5 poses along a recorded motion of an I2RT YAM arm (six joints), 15 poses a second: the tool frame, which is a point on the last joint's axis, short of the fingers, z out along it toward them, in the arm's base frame.
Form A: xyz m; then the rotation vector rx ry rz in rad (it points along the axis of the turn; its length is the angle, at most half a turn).
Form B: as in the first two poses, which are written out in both.
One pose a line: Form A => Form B
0.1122 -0.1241 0.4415 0.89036 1.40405 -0.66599 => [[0.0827 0.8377 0.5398 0.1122], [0.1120 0.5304 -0.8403 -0.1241], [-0.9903 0.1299 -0.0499 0.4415], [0 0 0 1]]
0.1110 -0.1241 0.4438 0.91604 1.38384 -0.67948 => [[0.0979 0.8507 0.5164 0.1110], [0.1116 0.5062 -0.8551 -0.1241], [-0.9889 0.1413 -0.0454 0.4438], [0 0 0 1]]
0.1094 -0.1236 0.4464 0.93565 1.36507 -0.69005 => [[0.1119 0.8602 0.4975 0.1094], [0.1095 0.4869 -0.8666 -0.1236], [-0.9877 0.1514 -0.0397 0.4464], [0 0 0 1]]
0.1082 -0.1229 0.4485 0.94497 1.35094 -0.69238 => [[0.1239 0.8635 0.4890 0.1082], [0.1073 0.4782 -0.8717 -0.1229], [-0.9865 0.1604 -0.0334 0.4485], [0 0 0 1]]
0.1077 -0.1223 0.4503 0.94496 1.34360 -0.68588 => [[0.1326 0.8608 0.4913 0.1077], [0.1070 0.4803 -0.8705 -0.1223], [-0.9854 0.1680 -0.0284 0.4503], [0 0 0 1]]
